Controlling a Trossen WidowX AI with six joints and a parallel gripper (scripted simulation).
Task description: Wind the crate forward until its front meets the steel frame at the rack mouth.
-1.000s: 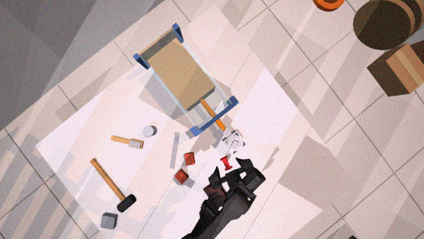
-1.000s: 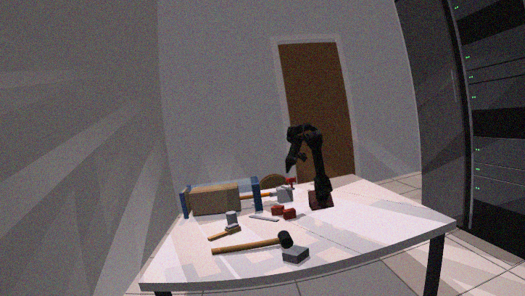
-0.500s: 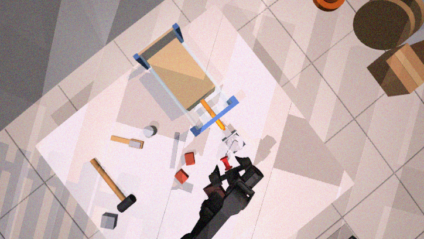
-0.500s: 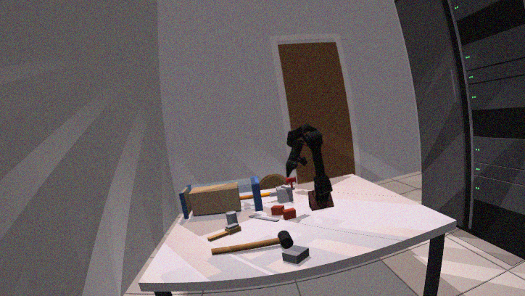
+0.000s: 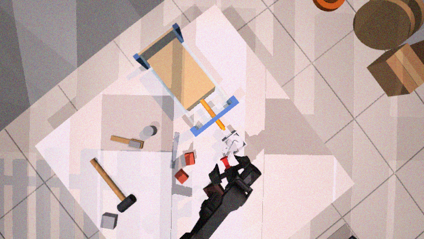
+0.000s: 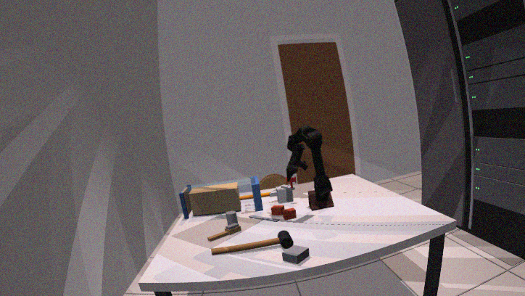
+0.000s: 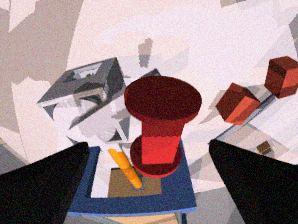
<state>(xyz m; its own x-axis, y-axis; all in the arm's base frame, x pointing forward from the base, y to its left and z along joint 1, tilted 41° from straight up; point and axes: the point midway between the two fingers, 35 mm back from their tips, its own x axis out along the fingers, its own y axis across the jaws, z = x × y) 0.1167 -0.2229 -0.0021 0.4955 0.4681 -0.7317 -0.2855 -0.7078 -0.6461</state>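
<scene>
My gripper tip is 1 cm past the red knob, 1 cm to the right of it and 2 cm above it. Round my gripper tip: grey winch (10 cm to the right, 12 cm below); then blue steel frame (18 cm ahead, 10 cm to the right, 4 cm below); then grey crank bar (3 cm to the right, 5 cm below).
</scene>
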